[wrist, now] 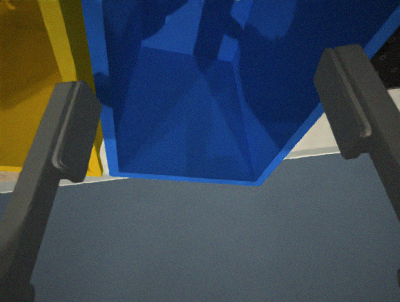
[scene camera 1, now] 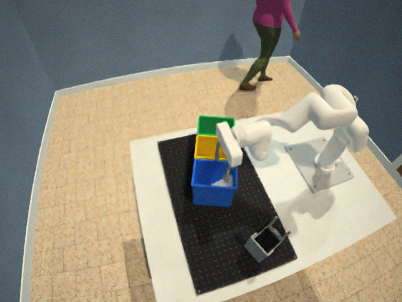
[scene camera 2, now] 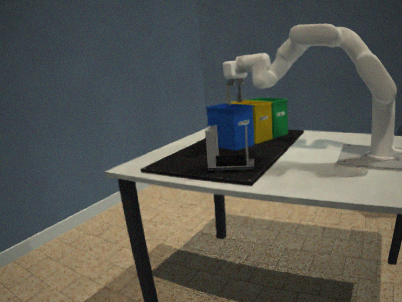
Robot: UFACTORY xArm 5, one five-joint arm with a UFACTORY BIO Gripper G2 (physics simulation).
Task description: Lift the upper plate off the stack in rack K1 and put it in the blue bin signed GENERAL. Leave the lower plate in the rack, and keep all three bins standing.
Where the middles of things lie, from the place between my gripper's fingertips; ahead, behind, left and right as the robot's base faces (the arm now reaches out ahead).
Scene:
The blue bin (scene camera 2: 231, 120) is 100 mm below my hand, 30 mm ahead of it and 10 mm to the left of it. Also, from my hand: yellow bin (scene camera 2: 262, 112) 120 mm to the right, 100 mm below.

